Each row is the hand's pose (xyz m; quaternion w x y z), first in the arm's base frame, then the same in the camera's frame.
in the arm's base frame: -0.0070 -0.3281 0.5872 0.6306 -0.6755 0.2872 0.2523
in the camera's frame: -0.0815 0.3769 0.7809 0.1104 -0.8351 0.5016 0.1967
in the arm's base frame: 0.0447 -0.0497 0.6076 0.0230 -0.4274 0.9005 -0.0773
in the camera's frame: -0.0860 0.5097 0.5300 0.3905 0.3791 -0.7107 0.4458
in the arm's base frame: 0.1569 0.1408 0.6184 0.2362 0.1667 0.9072 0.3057
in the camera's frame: -0.0199 0.5809 0.3311 0.0957 0.0804 0.9586 -0.2558
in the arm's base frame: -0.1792 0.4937 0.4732 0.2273 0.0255 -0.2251 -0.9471
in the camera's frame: -0.4520 0.6902 0.0862 0.2453 -0.2941 -0.6338 -0.6720
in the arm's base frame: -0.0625 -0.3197 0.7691 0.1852 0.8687 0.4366 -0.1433
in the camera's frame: -0.0712 0.5499 0.8596 0.5161 0.5936 0.3223 -0.5267
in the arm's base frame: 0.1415 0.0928 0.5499 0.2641 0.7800 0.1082 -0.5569
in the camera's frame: -0.0475 0.5033 0.3526 0.6018 0.3926 -0.1488 -0.6793
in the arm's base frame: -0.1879 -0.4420 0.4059 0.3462 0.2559 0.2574 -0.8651
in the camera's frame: -0.2854 0.2085 0.8739 0.3644 -0.1472 -0.1678 -0.9041
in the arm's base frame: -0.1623 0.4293 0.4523 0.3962 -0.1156 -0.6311 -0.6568
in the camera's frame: -0.4301 0.6392 0.1285 0.3961 -0.4401 -0.7828 -0.1911
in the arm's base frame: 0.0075 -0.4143 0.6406 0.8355 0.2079 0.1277 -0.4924
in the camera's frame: -0.0316 0.3805 0.8703 0.7720 -0.3657 0.0208 -0.5194
